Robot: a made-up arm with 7 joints. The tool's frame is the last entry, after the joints.
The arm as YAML. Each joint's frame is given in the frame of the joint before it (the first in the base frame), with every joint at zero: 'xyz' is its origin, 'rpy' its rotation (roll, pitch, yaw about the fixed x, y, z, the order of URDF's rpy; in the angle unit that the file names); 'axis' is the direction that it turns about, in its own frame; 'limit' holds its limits. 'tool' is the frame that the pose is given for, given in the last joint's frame.
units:
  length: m
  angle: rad
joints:
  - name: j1
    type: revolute
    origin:
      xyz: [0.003, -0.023, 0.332]
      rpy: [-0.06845, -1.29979, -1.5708]
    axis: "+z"
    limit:
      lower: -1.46
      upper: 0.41
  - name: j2
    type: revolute
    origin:
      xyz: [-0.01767, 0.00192, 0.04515]
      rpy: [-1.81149, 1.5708, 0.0]
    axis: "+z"
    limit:
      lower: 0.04
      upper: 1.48
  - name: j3
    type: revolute
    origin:
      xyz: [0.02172, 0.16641, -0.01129]
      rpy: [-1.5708, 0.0, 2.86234]
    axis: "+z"
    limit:
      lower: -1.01
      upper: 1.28
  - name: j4
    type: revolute
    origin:
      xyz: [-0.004, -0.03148, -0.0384]
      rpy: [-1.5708, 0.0, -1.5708]
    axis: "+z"
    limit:
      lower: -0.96
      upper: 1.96
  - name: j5
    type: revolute
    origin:
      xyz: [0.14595, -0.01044, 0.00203]
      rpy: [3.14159, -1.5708, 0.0]
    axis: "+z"
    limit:
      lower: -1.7
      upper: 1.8
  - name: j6
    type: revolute
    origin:
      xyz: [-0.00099, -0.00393, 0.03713]
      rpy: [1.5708, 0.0, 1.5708]
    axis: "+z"
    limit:
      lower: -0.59
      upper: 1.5
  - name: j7
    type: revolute
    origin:
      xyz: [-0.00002, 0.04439, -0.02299]
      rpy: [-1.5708, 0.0, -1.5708]
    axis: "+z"
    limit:
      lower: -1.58
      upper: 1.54
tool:
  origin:
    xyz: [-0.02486, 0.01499, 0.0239]
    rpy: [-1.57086, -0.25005, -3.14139]
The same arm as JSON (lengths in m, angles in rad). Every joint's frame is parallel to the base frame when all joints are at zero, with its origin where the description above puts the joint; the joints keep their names.
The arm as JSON. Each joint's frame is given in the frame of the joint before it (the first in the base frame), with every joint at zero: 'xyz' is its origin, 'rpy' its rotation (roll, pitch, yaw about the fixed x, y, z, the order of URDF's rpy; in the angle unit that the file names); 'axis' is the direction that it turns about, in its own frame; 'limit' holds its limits. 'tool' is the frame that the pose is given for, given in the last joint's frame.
{"units": {"length": "m", "angle": "rad"}, "joints": [{"name": "j1", "type": "revolute", "origin": {"xyz": [0.003, -0.023, 0.332], "rpy": [0.0, 0.0, 0.0]}, "axis": [0.068403, 0.961235, 0.26711], "limit": {"lower": -1.46, "upper": 0.41}}, {"name": "j2", "type": "revolute", "origin": {"xyz": [0.005, 0.048, -0.005], "rpy": [0.0, 0.0, 0.0]}, "axis": [0.968889, -0.0002, -0.247497], "limit": {"lower": 0.04, "upper": 1.48}}, {"name": "j3", "type": "revolute", "origin": {"xyz": [-0.052, 0.025, -0.158], "rpy": [0.0, 0.0, 0.0]}, "axis": [0.247497, -0.0001, 0.968889], "limit": {"lower": -1.01, "upper": 1.28}}, {"name": "j4", "type": "revolute", "origin": {"xyz": [0.021, -0.004, -0.045], "rpy": [0.0, 0.0, 0.0]}, "axis": [0.0002, 1.0, 0.0], "limit": {"lower": -0.96, "upper": 1.96}}, {"name": "j5", "type": "revolute", "origin": {"xyz": [0.144, 0.002, -0.026], "rpy": [0.0, 0.0, 0.0]}, "axis": [0.968889, -0.0002, -0.247497], "limit": {"lower": -1.7, "upper": 1.8}}, {"name": "j6", "type": "revolute", "origin": {"xyz": [0.035, -0.001, -0.013], "rpy": [0.0, 0.0, 0.0]}, "axis": [0.0002, 1.0, 0.0], "limit": {"lower": -0.59, "upper": 1.5}}, {"name": "j7", "type": "revolute", "origin": {"xyz": [0.043, -0.023, -0.011], "rpy": [0.0, 0.0, 0.0]}, "axis": [0.247403, -0.0001, 0.968913], "limit": {"lower": -1.58, "upper": 1.54}}], "tool": {"origin": {"xyz": [0.03, -0.015, 0.017], "rpy": [-1.5708, 0.0, 0.0]}}}
